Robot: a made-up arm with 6 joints. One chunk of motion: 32 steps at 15 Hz.
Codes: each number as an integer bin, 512 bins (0 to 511) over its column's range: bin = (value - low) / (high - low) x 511, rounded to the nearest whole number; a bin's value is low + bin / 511 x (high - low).
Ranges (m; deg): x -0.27..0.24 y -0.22..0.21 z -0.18..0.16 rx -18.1..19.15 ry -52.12..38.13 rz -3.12..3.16
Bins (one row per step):
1: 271 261 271 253 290 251
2: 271 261 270 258 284 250
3: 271 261 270 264 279 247
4: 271 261 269 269 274 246
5: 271 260 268 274 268 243
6: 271 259 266 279 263 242
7: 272 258 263 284 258 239
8: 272 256 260 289 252 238
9: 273 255 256 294 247 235
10: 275 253 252 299 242 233
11: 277 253 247 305 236 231
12: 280 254 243 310 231 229
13: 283 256 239 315 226 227
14: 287 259 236 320 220 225
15: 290 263 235 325 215 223
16: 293 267 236 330 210 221
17: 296 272 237 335 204 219
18: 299 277 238 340 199 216
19: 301 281 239 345 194 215
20: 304 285 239 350 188 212
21: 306 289 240 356 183 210
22: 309 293 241 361 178 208
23: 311 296 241 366 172 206
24: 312 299 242 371 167 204
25: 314 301 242 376 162 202
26: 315 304 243 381 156 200
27: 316 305 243 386 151 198
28: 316 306 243 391 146 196
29: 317 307 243 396 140 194
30: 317 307 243 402 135 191
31: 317 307 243 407 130 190
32: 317 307 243 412 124 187
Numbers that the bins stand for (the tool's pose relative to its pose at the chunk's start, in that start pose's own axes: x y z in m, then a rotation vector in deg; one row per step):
1: 0.0005 -0.0004 0.0003 0.34 -0.90 -0.04
2: 0.0005 -0.0004 -0.0004 0.71 -1.96 -0.05
3: 0.0005 -0.0004 -0.0004 1.14 -2.84 -0.08
4: 0.0005 -0.0004 -0.0010 1.51 -3.73 -0.10
5: 0.0005 -0.0012 -0.0017 1.87 -4.79 -0.13
6: 0.0005 -0.0021 -0.0030 2.24 -5.67 -0.15
7: 0.0015 -0.0029 -0.0050 2.60 -6.55 -0.18
8: 0.0015 -0.0046 -0.0070 2.97 -7.61 -0.20
9: 0.0025 -0.0054 -0.0097 3.33 -8.50 -0.23
10: 0.0045 -0.0071 -0.0123 3.70 -9.38 -0.26
11: 0.0065 -0.0071 -0.0157 4.13 -10.44 -0.28
12: 0.0095 -0.0063 -0.0183 4.50 -11.32 -0.31
13: 0.0124 -0.0046 -0.0210 4.86 -12.21 -0.33
14: 0.0164 -0.0021 -0.0230 5.23 -13.26 -0.35
15: 0.0194 0.0013 -0.0236 5.59 -14.15 -0.38
16: 0.0224 0.0047 -0.0230 5.96 -15.03 -0.40
17: 0.0254 0.0089 -0.0223 6.32 -16.09 -0.43
18: 0.0284 0.0131 -0.0216 6.68 -16.97 -0.47
19: 0.0304 0.0165 -0.0210 7.05 -17.86 -0.48
20: 0.0334 0.0198 -0.0210 7.41 -18.92 -0.51
21: 0.0354 0.0232 -0.0203 7.85 -19.80 -0.54
22: 0.0384 0.0266 -0.0196 8.22 -20.68 -0.56
23: 0.0404 0.0291 -0.0196 8.58 -21.74 -0.59
24: 0.0414 0.0316 -0.0190 8.94 -22.63 -0.61
25: 0.0434 0.0333 -0.0190 9.31 -23.51 -0.64
26: 0.0444 0.0358 -0.0183 9.67 -24.57 -0.66
27: 0.0454 0.0367 -0.0183 10.04 -25.45 -0.69
28: 0.0454 0.0375 -0.0183 10.40 -26.33 -0.71
29: 0.0464 0.0383 -0.0183 10.77 -27.39 -0.74
30: 0.0464 0.0383 -0.0183 11.20 -28.28 -0.77
31: 0.0464 0.0383 -0.0183 11.57 -29.16 -0.78
32: 0.0464 0.0383 -0.0183 11.93 -30.22 -0.82

